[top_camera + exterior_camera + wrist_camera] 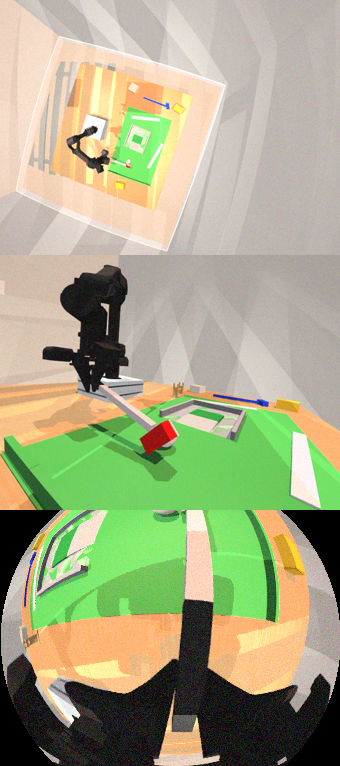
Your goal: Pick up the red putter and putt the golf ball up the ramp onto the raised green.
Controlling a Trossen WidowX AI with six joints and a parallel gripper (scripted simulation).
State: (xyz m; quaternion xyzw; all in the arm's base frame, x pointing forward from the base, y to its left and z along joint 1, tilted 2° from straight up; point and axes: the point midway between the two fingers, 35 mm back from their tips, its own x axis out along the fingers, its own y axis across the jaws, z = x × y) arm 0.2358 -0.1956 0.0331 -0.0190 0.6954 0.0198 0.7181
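My gripper tip is now 12 cm short of the red putter and 1 cm to the right of it. Round my gripper tip: green mat: 24 cm ahead, 24 cm to the left, 8 cm below; white golf ball: 21 cm ahead, 7 cm to the left, 5 cm below; wooden stand: 7 cm behind, 51 cm to the left, 4 cm below.
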